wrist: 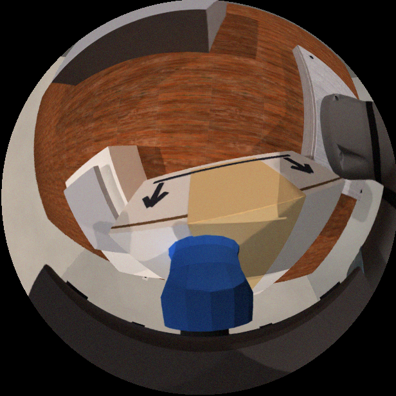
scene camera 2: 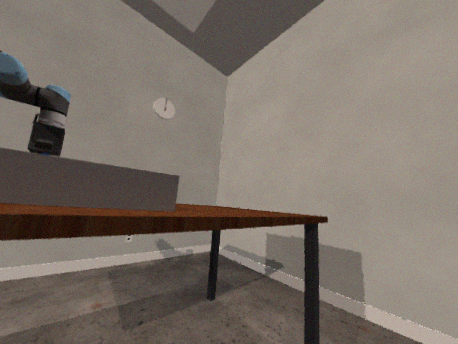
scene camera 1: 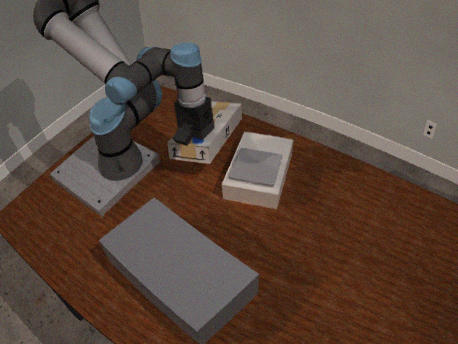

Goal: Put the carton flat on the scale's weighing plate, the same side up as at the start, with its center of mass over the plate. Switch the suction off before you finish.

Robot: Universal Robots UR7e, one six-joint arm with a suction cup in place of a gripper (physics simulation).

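Places are measured from the arm's base along level axes (x left, y back, z up), in centimetres.
Where they show: hand, tool point: (scene camera 1: 198, 143); arm's base, link origin: (scene camera 1: 120, 163).
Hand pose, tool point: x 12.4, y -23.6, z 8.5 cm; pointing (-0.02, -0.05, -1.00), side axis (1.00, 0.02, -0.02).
Note:
Each offset is from my tool point to the top centre of the thing. Level surfaces: height alone.
The white carton (scene camera 1: 223, 134) (wrist: 240, 185), with tan tape and black arrows, hangs under my gripper (scene camera 1: 198, 140) (scene camera 2: 46, 154) (wrist: 206, 280). The blue suction cup is on the carton's top near the arrow-marked end. The carton looks roughly level, top side up, a little above the table, with a shadow below it. In scene camera 1 the arrows on its end point up. The white scale {dx +7.7, dy -16.0, dz -4.0 cm} (scene camera 1: 250, 193) (wrist: 128, 167) stands beside it, to the right in scene camera 1. Its grey weighing plate {dx +3.8, dy -17.1, dz -4.0 cm} (scene camera 1: 256, 167) (wrist: 86, 205) bears nothing. The cup's contact is partly hidden.
A large grey block {dx -35.1, dy -16.4, dz -1.9 cm} (scene camera 1: 180, 270) (scene camera 2: 90, 182) (wrist: 145, 37) lies on the wooden table {dz -11.7 cm} (scene camera 1: 350, 250) (scene camera 2: 250, 216), toward the front in scene camera 1. The arm's base plate (scene camera 1: 75, 175) is left of the carton. A wall stands behind the carton and the scale.

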